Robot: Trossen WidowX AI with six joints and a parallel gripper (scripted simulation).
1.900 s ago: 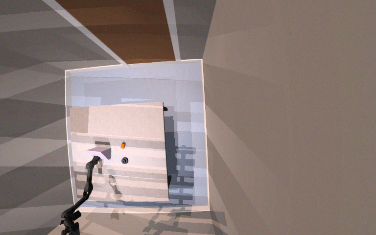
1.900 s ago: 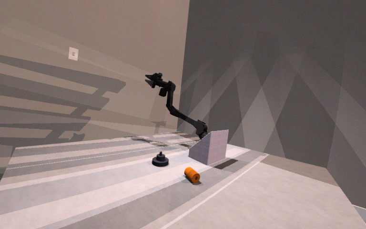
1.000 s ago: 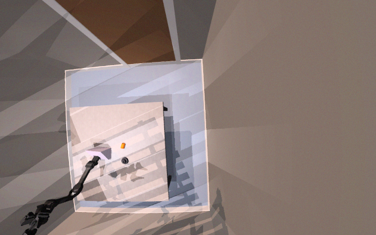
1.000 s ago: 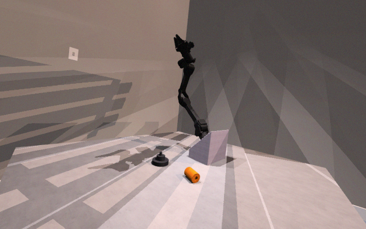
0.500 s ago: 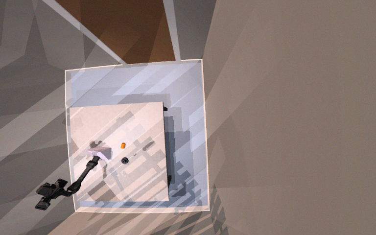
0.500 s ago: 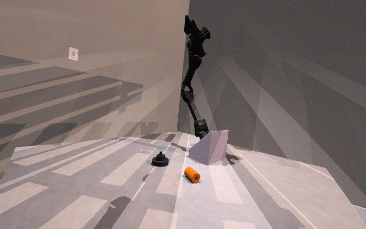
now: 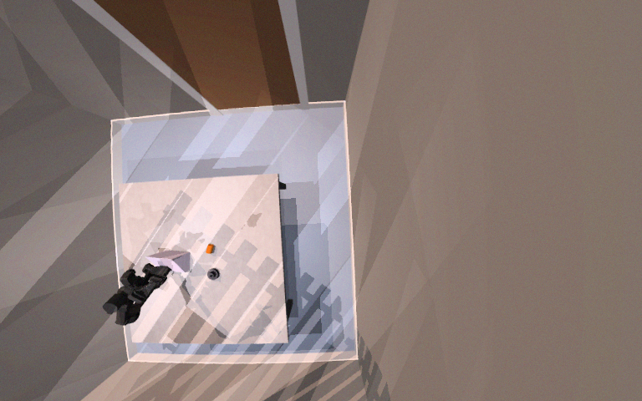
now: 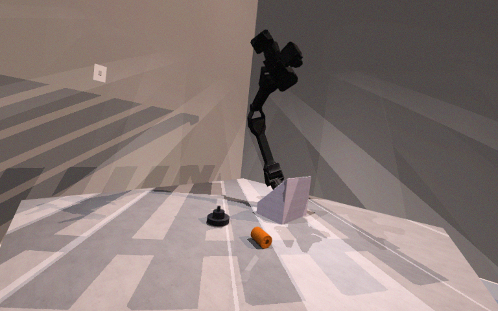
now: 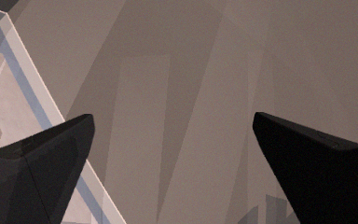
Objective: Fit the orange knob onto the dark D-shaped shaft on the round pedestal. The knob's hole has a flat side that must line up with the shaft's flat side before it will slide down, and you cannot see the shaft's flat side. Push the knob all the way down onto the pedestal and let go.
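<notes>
Now: the orange knob 70 mm behind my gripper tip, 20 mm to the right of it and 530 mm below it. From my gripper tip the other things lie so: dark round pedestal 60 mm behind, 220 mm to the right, 520 mm below.
</notes>
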